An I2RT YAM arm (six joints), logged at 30 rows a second.
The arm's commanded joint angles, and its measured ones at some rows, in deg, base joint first. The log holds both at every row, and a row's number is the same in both.
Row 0, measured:
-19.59 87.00 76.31 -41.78 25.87 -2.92
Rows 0 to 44, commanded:
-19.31 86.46 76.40 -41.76 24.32 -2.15
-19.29 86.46 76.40 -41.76 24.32 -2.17
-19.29 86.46 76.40 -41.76 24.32 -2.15
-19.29 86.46 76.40 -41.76 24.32 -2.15
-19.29 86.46 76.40 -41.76 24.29 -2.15
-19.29 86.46 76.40 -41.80 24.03 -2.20
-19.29 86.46 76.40 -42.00 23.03 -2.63
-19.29 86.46 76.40 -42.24 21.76 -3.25
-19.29 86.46 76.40 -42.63 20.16 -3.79
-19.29 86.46 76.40 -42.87 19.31 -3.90
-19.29 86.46 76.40 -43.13 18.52 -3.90
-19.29 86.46 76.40 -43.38 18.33 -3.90
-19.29 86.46 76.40 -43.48 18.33 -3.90
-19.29 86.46 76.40 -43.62 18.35 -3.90
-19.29 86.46 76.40 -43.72 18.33 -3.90
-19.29 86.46 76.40 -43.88 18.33 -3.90
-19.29 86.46 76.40 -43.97 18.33 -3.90
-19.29 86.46 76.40 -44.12 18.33 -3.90
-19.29 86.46 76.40 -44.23 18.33 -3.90
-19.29 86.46 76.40 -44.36 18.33 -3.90
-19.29 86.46 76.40 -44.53 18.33 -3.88
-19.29 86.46 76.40 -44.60 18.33 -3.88
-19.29 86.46 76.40 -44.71 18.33 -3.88
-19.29 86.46 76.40 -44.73 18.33 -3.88
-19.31 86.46 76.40 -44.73 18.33 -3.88
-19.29 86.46 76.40 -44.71 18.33 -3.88
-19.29 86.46 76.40 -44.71 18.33 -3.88
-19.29 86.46 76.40 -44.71 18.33 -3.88
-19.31 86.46 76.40 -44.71 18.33 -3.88
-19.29 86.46 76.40 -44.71 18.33 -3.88
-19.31 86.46 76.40 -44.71 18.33 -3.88
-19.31 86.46 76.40 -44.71 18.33 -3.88
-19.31 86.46 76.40 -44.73 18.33 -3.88
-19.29 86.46 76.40 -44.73 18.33 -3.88
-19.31 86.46 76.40 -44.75 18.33 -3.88
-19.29 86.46 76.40 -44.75 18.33 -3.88
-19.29 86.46 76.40 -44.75 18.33 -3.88
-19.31 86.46 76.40 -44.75 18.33 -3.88
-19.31 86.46 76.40 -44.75 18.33 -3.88
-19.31 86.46 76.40 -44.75 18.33 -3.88
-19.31 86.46 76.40 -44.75 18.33 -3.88
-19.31 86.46 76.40 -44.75 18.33 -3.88
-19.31 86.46 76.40 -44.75 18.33 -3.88
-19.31 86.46 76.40 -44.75 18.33 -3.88
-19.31 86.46 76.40 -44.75 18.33 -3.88
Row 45, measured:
-19.59 87.00 76.31 -44.69 18.90 -3.20
